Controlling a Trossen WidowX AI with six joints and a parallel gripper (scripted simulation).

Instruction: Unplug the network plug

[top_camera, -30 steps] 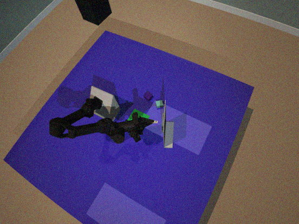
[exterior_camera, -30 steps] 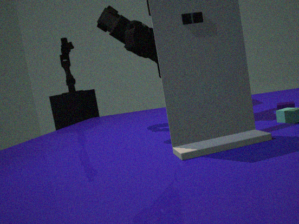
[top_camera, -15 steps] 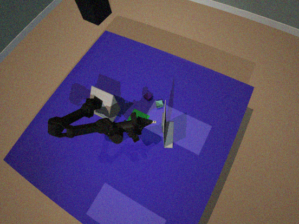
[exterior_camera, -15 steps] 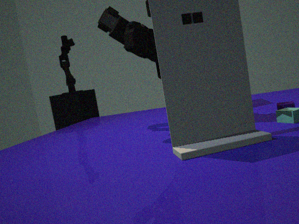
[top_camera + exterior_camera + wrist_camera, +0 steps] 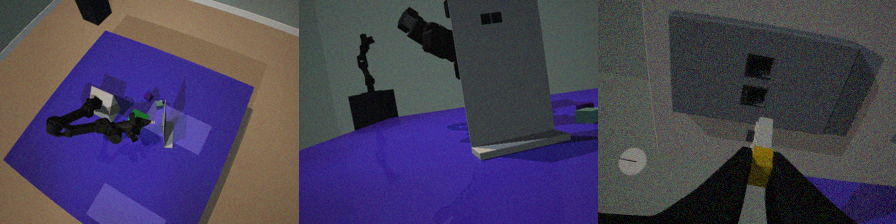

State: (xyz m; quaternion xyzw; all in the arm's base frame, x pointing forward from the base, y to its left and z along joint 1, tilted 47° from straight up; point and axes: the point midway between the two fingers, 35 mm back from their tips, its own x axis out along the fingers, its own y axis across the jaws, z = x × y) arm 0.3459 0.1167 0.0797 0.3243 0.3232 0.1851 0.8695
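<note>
The green marked square lies 150 mm behind my gripper tip, 30 mm to the left of it and 230 mm below it. Also, from my gripper tip: teal cube 80 mm behind, 200 mm to the left, 220 mm below; then network plug 10 mm ahead; then upright grey panel 70 mm ahead, 40 mm to the left, 90 mm below.
</note>
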